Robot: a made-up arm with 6 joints. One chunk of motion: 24 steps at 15 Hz.
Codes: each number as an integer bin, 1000 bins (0 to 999) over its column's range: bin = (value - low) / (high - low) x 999, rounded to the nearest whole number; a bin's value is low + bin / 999 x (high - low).
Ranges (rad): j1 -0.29..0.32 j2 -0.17..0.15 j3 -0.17..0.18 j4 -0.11..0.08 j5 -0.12..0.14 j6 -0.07..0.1
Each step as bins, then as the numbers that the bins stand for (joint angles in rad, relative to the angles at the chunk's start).
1 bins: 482 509 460 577 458 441
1 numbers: 0.0043 -0.0070 -0.0088 -0.0003 -0.0008 0.0050
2 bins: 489 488 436 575 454 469
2 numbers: 0.0086 -0.0137 -0.0172 -0.0006 -0.0018 0.0098
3 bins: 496 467 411 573 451 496
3 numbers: 0.0129 -0.0204 -0.0260 -0.0010 -0.0026 0.0144
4 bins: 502 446 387 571 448 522
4 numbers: 0.0165 -0.0271 -0.0344 -0.0014 -0.0034 0.0188
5 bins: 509 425 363 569 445 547
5 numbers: 0.0208 -0.0339 -0.0428 -0.0018 -0.0042 0.0231
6 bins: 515 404 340 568 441 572
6 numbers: 0.0245 -0.0406 -0.0509 -0.0020 -0.0052 0.0273
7 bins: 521 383 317 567 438 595
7 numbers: 0.0281 -0.0473 -0.0589 -0.0022 -0.0060 0.0313
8 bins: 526 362 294 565 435 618
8 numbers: 0.0312 -0.0540 -0.0670 -0.0025 -0.0068 0.0352
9 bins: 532 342 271 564 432 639
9 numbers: 0.0348 -0.0605 -0.0751 -0.0027 -0.0076 0.0387
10 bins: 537 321 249 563 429 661
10 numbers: 0.0379 -0.0672 -0.0828 -0.0029 -0.0083 0.0425
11 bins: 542 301 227 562 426 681
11 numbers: 0.0410 -0.0736 -0.0905 -0.0031 -0.0091 0.0459
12 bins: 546 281 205 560 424 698
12 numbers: 0.0434 -0.0800 -0.0982 -0.0035 -0.0096 0.0488
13 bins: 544 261 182 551 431 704
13 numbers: 0.0422 -0.0864 -0.1062 -0.0052 -0.0078 0.0498
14 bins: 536 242 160 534 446 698
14 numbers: 0.0373 -0.0925 -0.1139 -0.0084 -0.0039 0.0488
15 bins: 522 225 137 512 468 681
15 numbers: 0.0287 -0.0979 -0.1220 -0.0126 0.0018 0.0459
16 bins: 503 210 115 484 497 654
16 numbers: 0.0171 -0.1027 -0.1297 -0.0179 0.0093 0.0413
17 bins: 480 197 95 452 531 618
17 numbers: 0.0031 -0.1069 -0.1367 -0.0240 0.0182 0.0352
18 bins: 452 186 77 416 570 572
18 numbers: -0.0140 -0.1104 -0.1430 -0.0309 0.0283 0.0273
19 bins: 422 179 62 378 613 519
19 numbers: -0.0323 -0.1127 -0.1483 -0.0381 0.0395 0.0183
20 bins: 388 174 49 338 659 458
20 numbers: -0.0531 -0.1143 -0.1528 -0.0457 0.0515 0.0079
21 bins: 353 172 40 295 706 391
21 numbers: -0.0745 -0.1149 -0.1560 -0.0539 0.0637 -0.0035
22 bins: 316 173 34 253 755 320
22 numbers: -0.0970 -0.1146 -0.1581 -0.0619 0.0765 -0.0155
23 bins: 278 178 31 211 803 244
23 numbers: -0.1203 -0.1130 -0.1591 -0.0699 0.0890 -0.0285
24 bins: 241 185 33 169 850 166
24 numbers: -0.1428 -0.1107 -0.1584 -0.0779 0.1012 -0.0418
